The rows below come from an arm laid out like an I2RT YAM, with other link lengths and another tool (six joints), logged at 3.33 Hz.
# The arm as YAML. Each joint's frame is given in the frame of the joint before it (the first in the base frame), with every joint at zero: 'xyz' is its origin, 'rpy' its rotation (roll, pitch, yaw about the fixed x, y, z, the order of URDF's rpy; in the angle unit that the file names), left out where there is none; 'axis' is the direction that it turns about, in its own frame. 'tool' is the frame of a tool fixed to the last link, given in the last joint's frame.
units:
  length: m
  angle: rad
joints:
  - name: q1
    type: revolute
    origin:
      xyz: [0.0, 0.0, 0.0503]
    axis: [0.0, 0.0, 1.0]
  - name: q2
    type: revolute
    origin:
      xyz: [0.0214, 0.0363, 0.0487]
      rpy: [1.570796, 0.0, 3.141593]
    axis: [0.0, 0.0, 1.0]
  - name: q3
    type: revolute
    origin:
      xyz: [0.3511, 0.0, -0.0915]
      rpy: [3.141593, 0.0, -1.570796]
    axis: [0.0, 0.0, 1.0]
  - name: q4
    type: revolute
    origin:
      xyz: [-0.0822, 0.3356, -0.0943]
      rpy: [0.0, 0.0, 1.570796]
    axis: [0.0, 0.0, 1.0]
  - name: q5
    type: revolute
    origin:
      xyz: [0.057, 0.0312, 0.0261]
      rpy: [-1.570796, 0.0, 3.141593]
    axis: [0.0, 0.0, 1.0]
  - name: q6
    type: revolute
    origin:
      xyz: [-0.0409, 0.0, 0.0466]
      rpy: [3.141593, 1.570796, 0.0]
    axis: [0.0, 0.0, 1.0]
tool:
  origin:
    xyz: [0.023, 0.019, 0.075]
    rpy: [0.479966, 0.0, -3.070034]
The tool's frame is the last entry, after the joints.
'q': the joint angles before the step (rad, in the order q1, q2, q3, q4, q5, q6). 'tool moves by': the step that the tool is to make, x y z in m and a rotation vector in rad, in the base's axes. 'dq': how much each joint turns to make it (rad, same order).
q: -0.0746 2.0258 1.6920 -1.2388 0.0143 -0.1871
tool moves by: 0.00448 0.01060 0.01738 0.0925 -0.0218 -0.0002
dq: 0.0000 -0.0004 0.0523 -0.0378 -0.0939 0.0007
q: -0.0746 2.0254 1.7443 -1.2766 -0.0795 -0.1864
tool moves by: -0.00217 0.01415 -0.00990 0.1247 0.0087 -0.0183
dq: 0.0000 0.0008 -0.0275 0.0130 -0.1236 0.0192
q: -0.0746 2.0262 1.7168 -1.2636 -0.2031 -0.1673
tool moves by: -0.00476 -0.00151 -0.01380 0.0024 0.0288 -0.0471
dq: -0.0015 0.0019 -0.0362 0.0186 -0.0008 0.0466
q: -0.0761 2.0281 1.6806 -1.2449 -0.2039 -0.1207
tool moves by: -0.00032 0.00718 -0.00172 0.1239 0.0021 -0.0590
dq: -0.0118 -0.0003 -0.0099 0.0094 -0.1243 0.0461
